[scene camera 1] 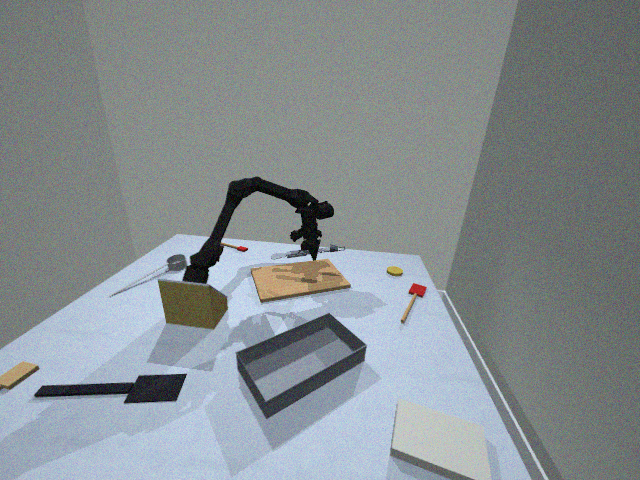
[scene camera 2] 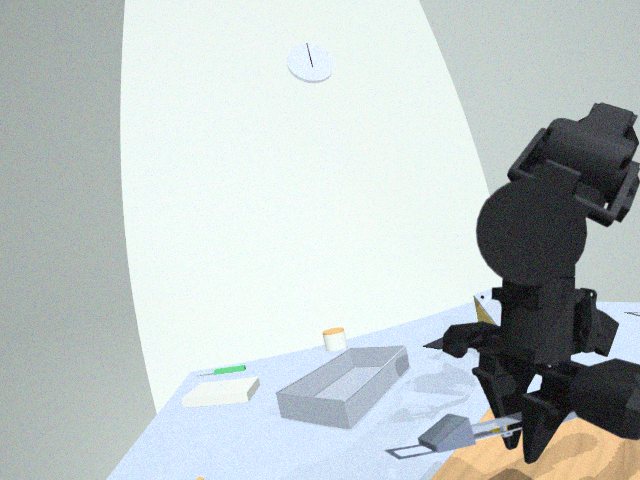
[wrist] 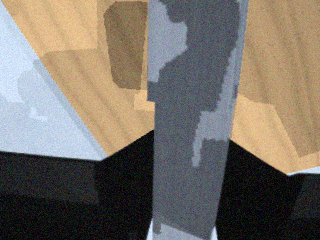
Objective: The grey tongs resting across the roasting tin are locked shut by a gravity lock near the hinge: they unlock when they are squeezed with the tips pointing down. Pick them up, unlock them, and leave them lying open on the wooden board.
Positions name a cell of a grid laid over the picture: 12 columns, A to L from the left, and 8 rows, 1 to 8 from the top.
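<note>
Through scene camera 2 I see my gripper (scene camera 2: J8), together with a pale slab (scene camera 2: E7) and a roasting tin (scene camera 2: G7). The wrist view gives me a wooden board (wrist: D3) and my gripper (wrist: G5), while the slab is out of frame in the wrist view.
</note>
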